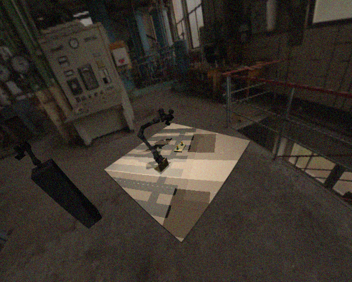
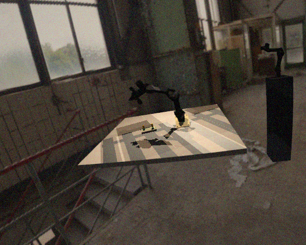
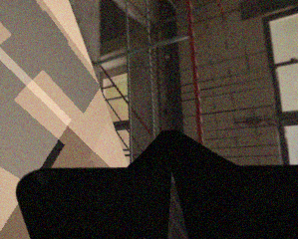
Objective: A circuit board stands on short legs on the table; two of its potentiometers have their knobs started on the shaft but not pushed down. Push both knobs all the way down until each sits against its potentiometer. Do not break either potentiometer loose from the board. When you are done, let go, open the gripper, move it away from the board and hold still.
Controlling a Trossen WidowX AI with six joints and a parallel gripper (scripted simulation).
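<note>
Right now the knob is 140 mm behind my gripper tip, 110 mm to the right of it and 310 mm below it.
</note>
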